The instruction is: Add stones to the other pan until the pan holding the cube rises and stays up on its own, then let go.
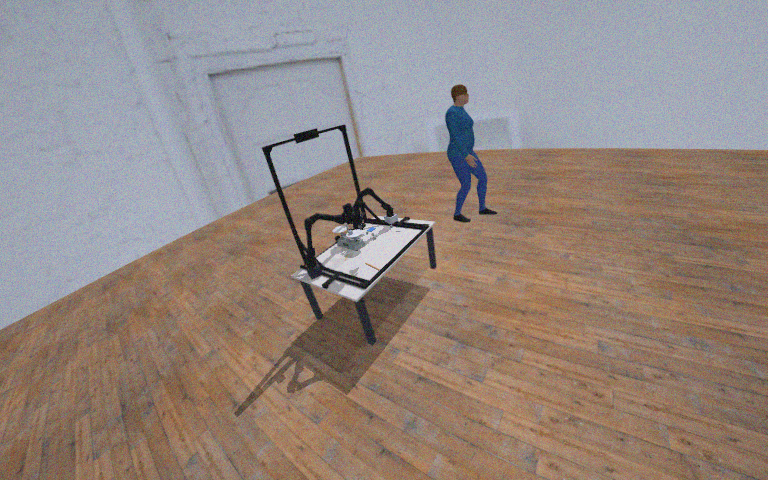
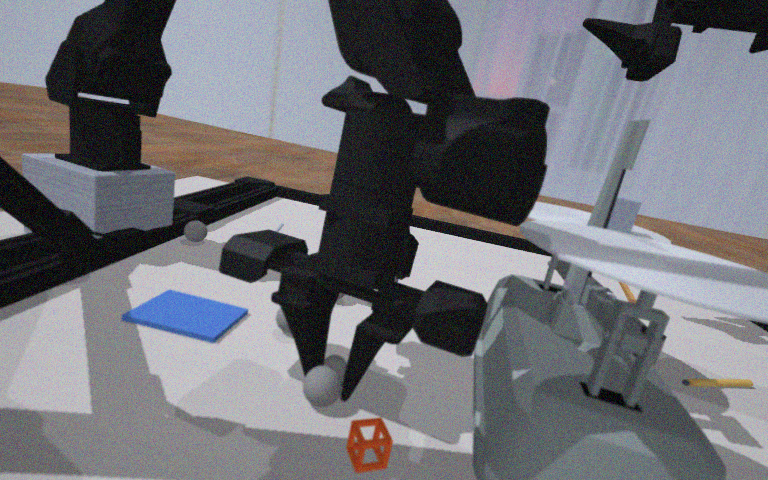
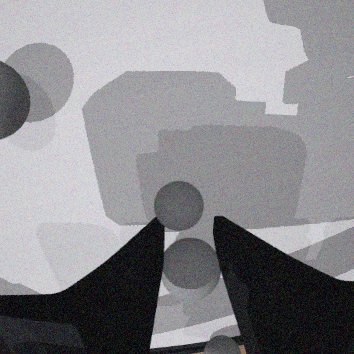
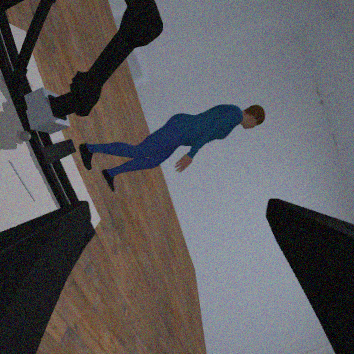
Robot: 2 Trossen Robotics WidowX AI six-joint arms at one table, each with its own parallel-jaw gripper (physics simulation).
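Where they show: left gripper, fingertip midpoint: (image 2: 329, 392) (image 3: 188, 224); right gripper, fingertip midpoint: (image 1: 365, 207) (image 4: 179, 208); left arm's base at its link origin: (image 1: 390, 215) (image 2: 105, 163) (image 4: 56, 107); right arm's base at its link origin: (image 1: 312, 266).
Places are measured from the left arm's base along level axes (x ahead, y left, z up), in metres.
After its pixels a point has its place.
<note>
My left gripper (image 2: 329, 383) @(x 0.364, y -0.107, z -0.087 m) (image 3: 188, 224) @(x 0.364, y -0.107, z -0.087 m) is down at the white table top, shut on a grey round stone (image 2: 320, 388) @(x 0.368, y -0.134, z -0.067 m) (image 3: 191, 264) @(x 0.363, y -0.110, z -0.065 m) that sits between its fingertips and touches the table. A second grey stone (image 3: 178, 205) @(x 0.357, y -0.086, z -0.069 m) lies just beyond the fingers. The grey balance base (image 2: 525, 362) @(x 0.489, y -0.086, z -0.021 m) stands at the right, with a white pan (image 2: 573, 238) @(x 0.493, y -0.094, z 0.068 m) above it. My right gripper (image 4: 179, 208) @(x 0.451, y 0.273, z 0.309 m) is open and empty, raised and pointed at the wall.
An orange wireframe cube (image 2: 352, 448) @(x 0.404, y -0.151, z -0.085 m) lies on the table near the front. A blue flat tile (image 2: 192, 314) @(x 0.215, y -0.088, z -0.083 m) lies at the left. More grey stones (image 2: 195, 230) (image 3: 10, 100) lie about. A person in blue (image 1: 465, 152) (image 4: 175, 133) walks beyond the table (image 1: 382, 252) @(x 0.446, y 0.369, z -0.088 m).
</note>
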